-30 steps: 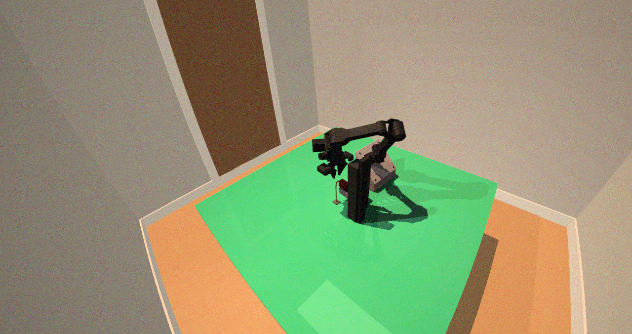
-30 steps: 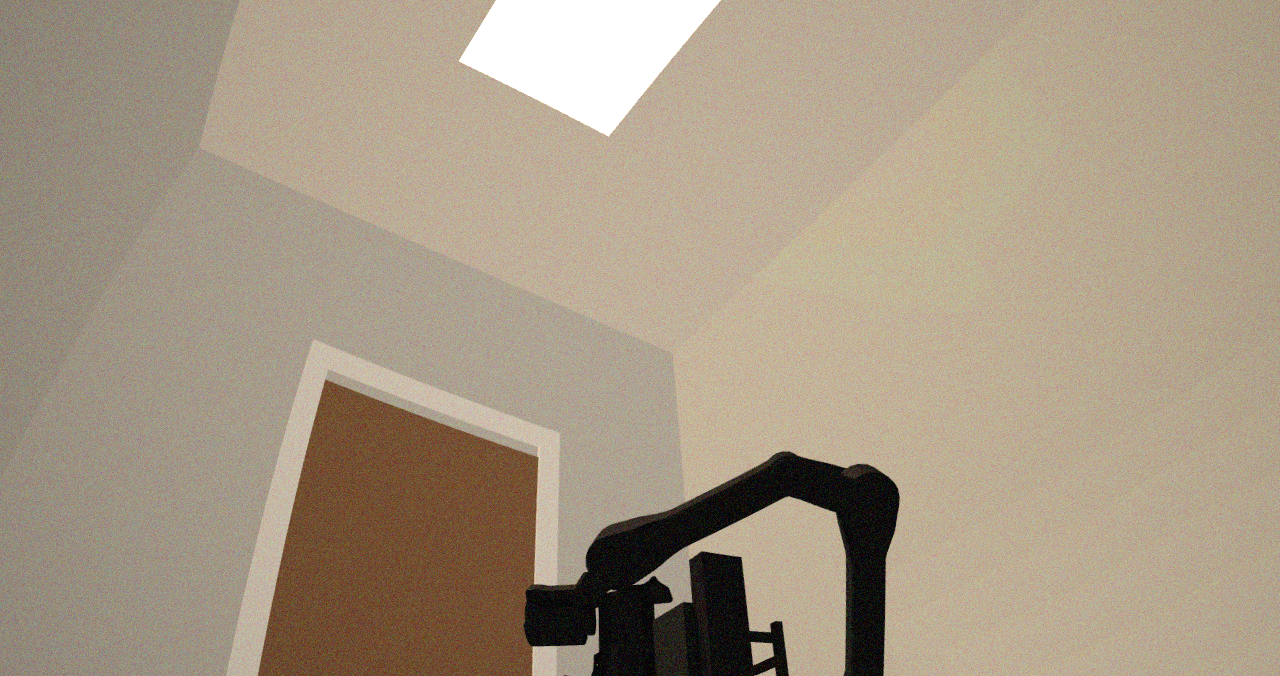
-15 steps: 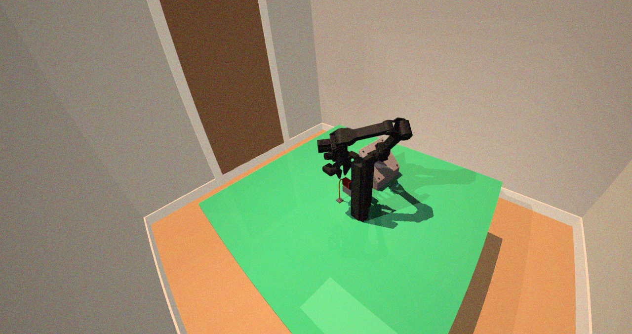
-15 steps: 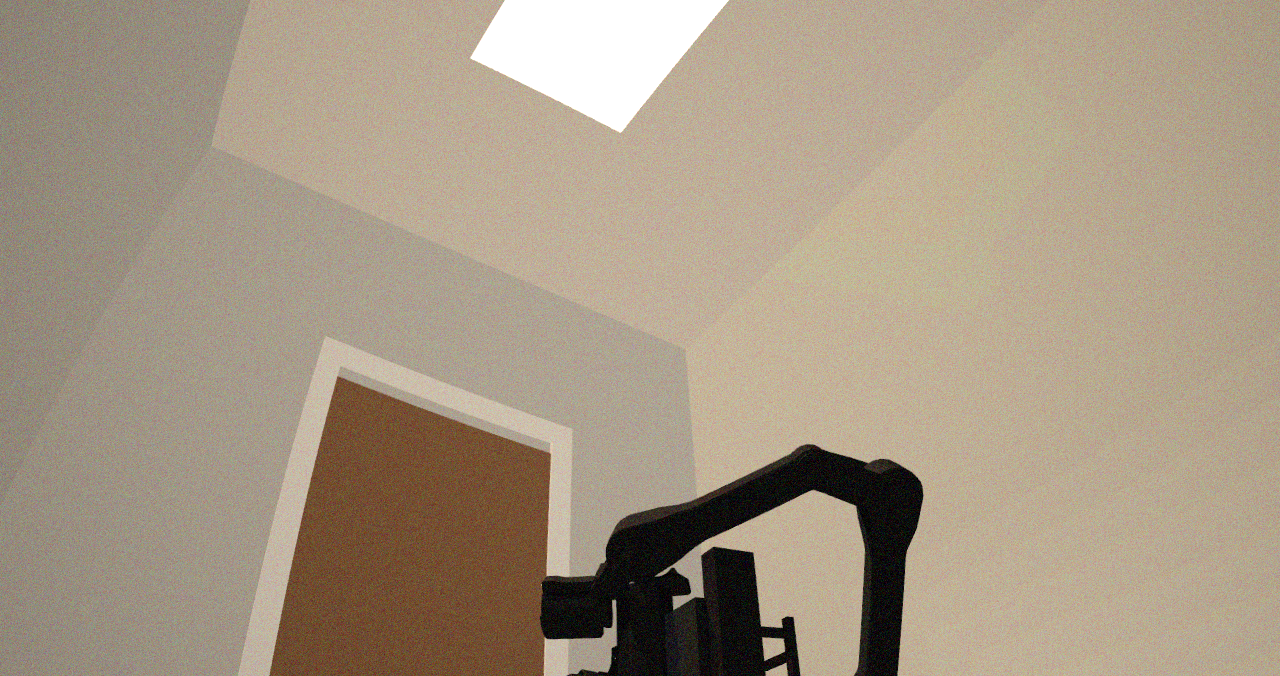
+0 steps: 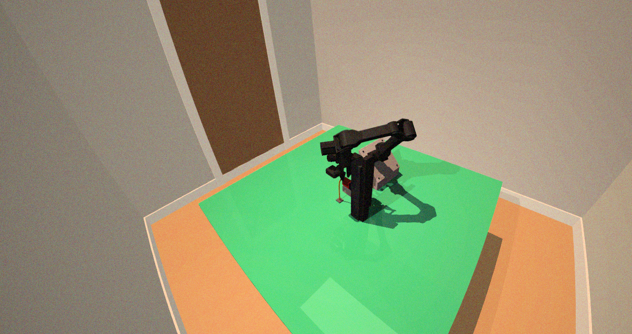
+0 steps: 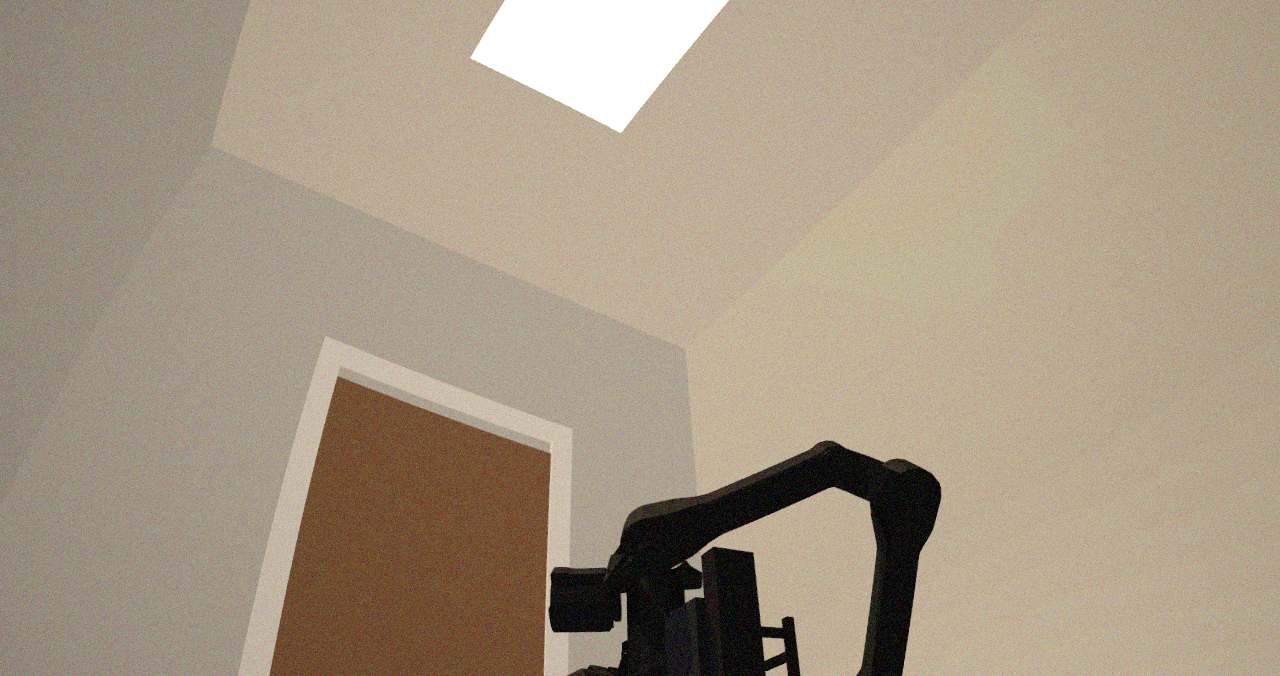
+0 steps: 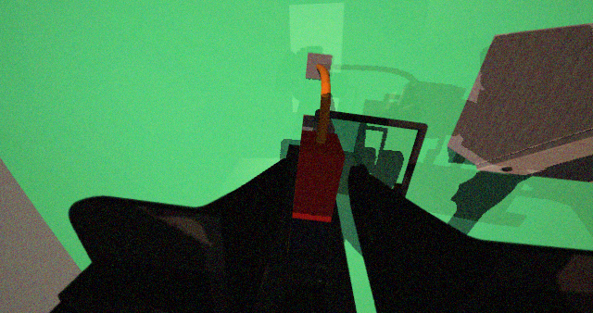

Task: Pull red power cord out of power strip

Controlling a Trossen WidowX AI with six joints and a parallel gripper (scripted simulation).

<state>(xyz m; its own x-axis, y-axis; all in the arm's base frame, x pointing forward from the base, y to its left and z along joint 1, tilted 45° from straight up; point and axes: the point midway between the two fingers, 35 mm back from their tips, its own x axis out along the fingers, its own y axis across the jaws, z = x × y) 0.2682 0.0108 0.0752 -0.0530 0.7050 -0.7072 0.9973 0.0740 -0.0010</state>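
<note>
The red plug lies 3 cm to the left of my gripper tip and 1 cm below it. From my gripper tip the other things lie so: black post 1 cm behind, 13 cm to the left.
</note>
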